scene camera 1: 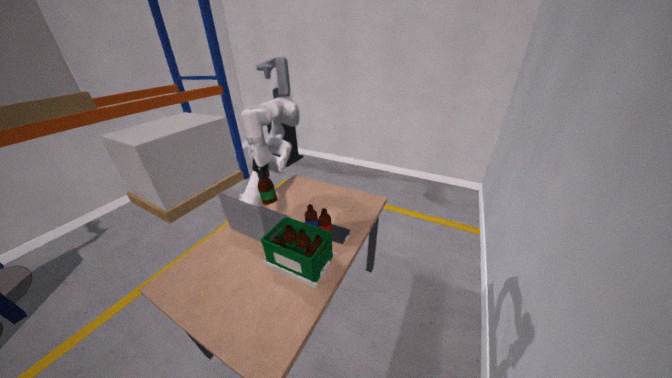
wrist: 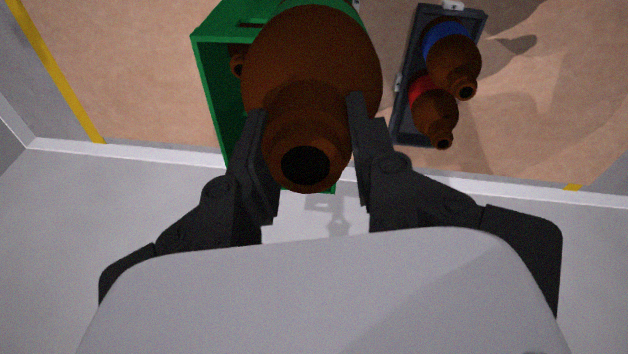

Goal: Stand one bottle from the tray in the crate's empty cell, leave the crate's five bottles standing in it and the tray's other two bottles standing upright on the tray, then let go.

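Places are measured from the arm's base along level axes (x left, y down, z back), in millimetres.
Pixels of known places: gripper, between the fingertips: (scene camera 1: 264, 178) (wrist: 312, 127); arm's base, origin of its link: (scene camera 1: 249, 203).
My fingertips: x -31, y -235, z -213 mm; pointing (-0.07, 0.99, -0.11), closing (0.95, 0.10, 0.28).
Note:
For each thing: its top centre in the pictures, then the offset to it from my fingertips. "spot": a spot on its surface instead. Level surfaces: height alone.
- brown bottle with a green label, centre of its top: (wrist: 291, 194) (scene camera 1: 262, 172) dy -37, dx -4, dz -2 mm
- green crate, centre of its top: (wrist: 276, 130) (scene camera 1: 296, 235) dy +220, dx -58, dz -205 mm
- bottle's mouth, centre of its top: (wrist: 240, 70) dy +232, dx -106, dz -121 mm
- blue-labelled bottle, centre of its top: (wrist: 465, 92) (scene camera 1: 309, 205) dy +236, dx +181, dz -110 mm
- red-labelled bottle, centre of its top: (wrist: 443, 144) (scene camera 1: 324, 209) dy +236, dx +187, dz -201 mm
- dark tray, a spot on its surface: (wrist: 406, 132) (scene camera 1: 342, 238) spot: dy +390, dx +183, dz -316 mm
- wooden table, height of its surface: dy +395 mm
My gripper (scene camera 1: 261, 171) (wrist: 312, 127) is shut on the neck of a brown bottle with a green label (scene camera 1: 267, 192) (wrist: 310, 55), held in the air behind the crate in the scene view. The green crate (scene camera 1: 325, 256) (wrist: 230, 22) stands on the table with several brown bottles in it, one of them (scene camera 1: 303, 241); another bottle's mouth (wrist: 237, 65) shows in the wrist view. The held bottle hides much of the crate there, and the empty cell cannot be made out. The blue-labelled bottle (scene camera 1: 311, 214) (wrist: 452, 60) and red-labelled bottle (scene camera 1: 324, 218) (wrist: 434, 112) stand upright on the dark tray (scene camera 1: 342, 234) (wrist: 406, 132).
A grey upright panel (scene camera 1: 245, 217) stands on the wooden table (scene camera 1: 235, 290), to the left of the crate in the scene view. A rack with blue posts (scene camera 1: 218, 60) and a big pale box (scene camera 1: 185, 155) stand left of the table.

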